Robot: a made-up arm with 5 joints.
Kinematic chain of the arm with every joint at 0, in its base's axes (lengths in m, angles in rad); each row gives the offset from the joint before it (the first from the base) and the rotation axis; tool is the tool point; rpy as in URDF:
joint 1: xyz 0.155 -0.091 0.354 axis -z
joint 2: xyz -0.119 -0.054 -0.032 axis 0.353 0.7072 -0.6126
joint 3: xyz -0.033 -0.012 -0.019 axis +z
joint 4: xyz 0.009 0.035 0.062 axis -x
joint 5: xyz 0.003 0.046 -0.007 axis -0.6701 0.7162 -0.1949
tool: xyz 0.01 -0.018 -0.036 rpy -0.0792 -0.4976 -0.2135
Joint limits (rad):
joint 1: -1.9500..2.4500
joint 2: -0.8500..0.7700
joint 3: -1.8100..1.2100
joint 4: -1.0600..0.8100
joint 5: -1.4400..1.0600
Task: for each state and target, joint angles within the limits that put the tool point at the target. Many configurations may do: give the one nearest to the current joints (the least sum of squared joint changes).
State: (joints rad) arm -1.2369 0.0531 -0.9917 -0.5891 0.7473
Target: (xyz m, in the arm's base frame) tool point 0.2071 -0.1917 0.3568
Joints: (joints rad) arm -1.7163 -0.0792 -1.1267 -0.6877 1.0600
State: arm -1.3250 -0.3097 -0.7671 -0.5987 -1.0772
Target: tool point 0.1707 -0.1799 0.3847
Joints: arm -1.7660 -0.5350 -0.7274 -0.6421 -1.0234
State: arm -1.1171 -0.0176 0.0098 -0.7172 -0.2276
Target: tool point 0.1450 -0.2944 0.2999
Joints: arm -1.4780 -0.6575 0.5795 -0.6306 -0.1407
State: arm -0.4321 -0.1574 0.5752 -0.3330 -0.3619
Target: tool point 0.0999 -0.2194 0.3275
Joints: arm -1.2660 0.0036 0.2108 -0.1422 -0.2525
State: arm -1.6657 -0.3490 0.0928 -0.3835 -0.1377
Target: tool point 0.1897 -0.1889 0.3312
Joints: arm -1.9191 -0.1373 -0.3433 -0.2585 -0.2308
